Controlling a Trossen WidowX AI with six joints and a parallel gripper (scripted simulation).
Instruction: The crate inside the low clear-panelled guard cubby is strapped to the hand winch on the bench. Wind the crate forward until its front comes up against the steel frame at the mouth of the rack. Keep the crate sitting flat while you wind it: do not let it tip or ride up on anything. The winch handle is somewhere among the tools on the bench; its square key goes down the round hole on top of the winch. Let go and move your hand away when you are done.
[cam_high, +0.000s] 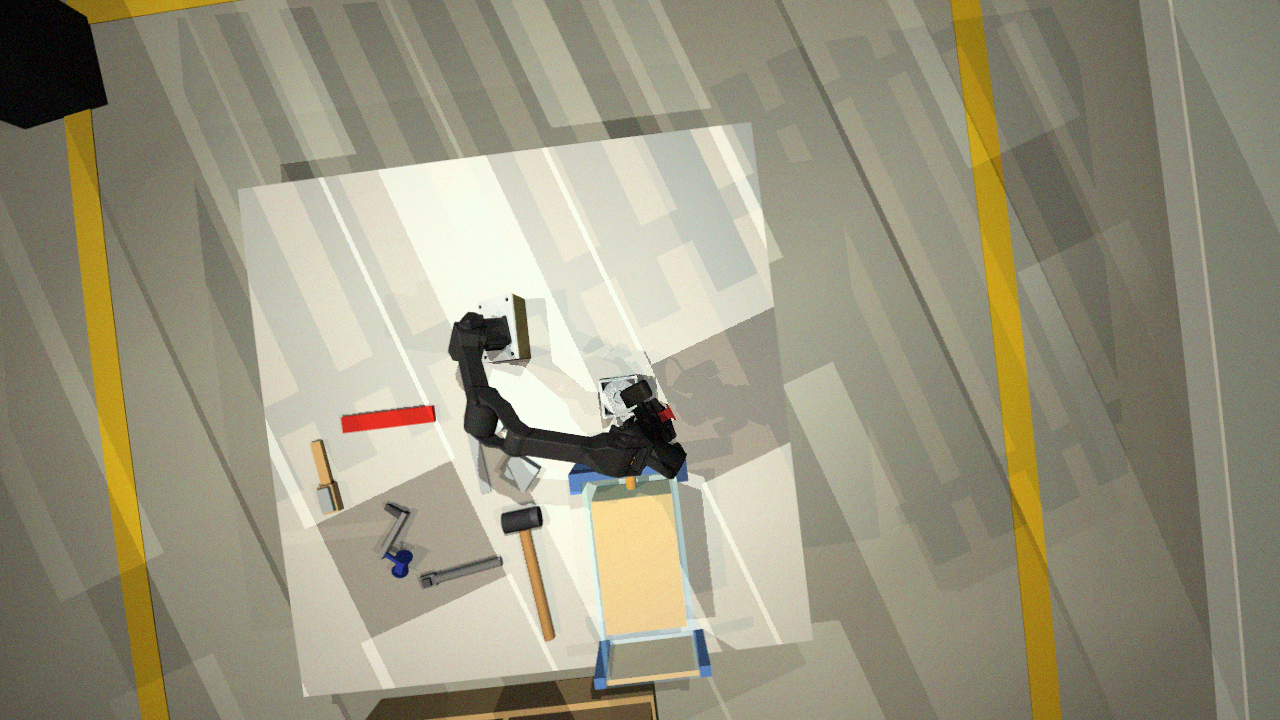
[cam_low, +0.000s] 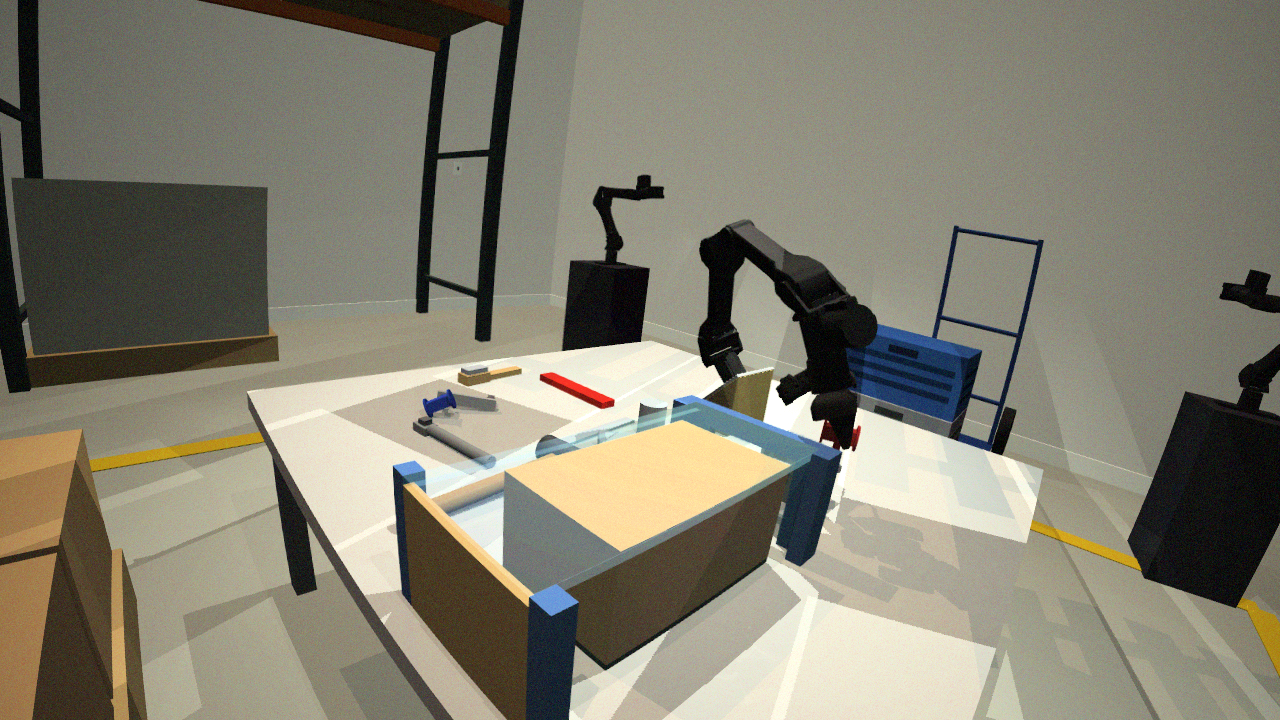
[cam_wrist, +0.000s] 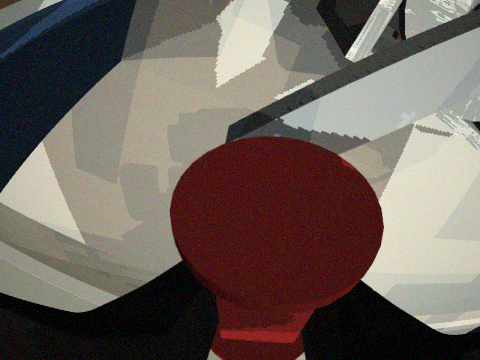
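My gripper tip is now 20 mm past the red-knobbed winch handle, 40 mm to the left of it and 30 mm above it. Round my gripper tip: clear-panelled cubby: 340 mm ahead, 150 mm to the right, 20 mm below; then winch: 80 mm behind, 100 mm to the right, 100 mm below; then red knob: 10 mm to the right.
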